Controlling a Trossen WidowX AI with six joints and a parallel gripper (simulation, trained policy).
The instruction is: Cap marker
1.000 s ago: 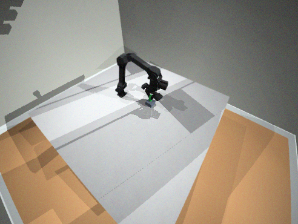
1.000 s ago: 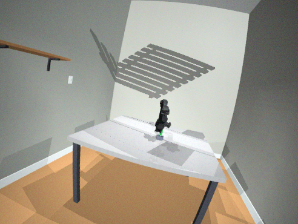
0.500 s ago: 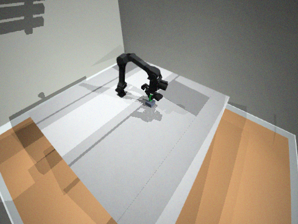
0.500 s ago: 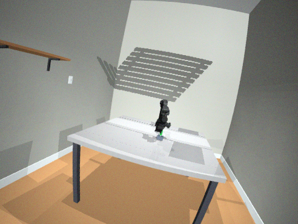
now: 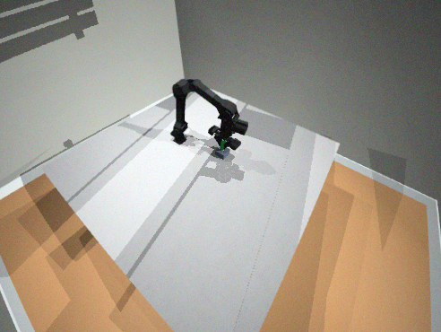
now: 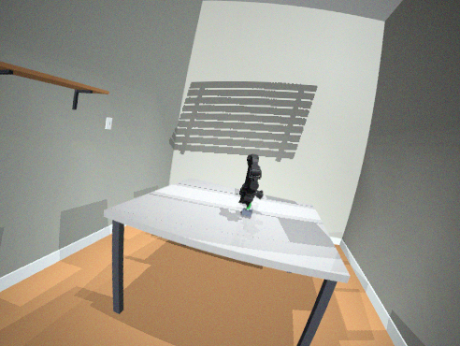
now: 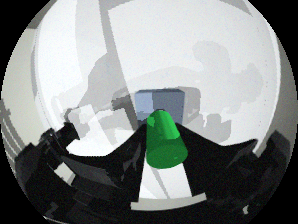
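My gripper tip is now 2 cm below the green cap. From my gripper tip the other things lie so: blue-grey holder block: 4 cm below.
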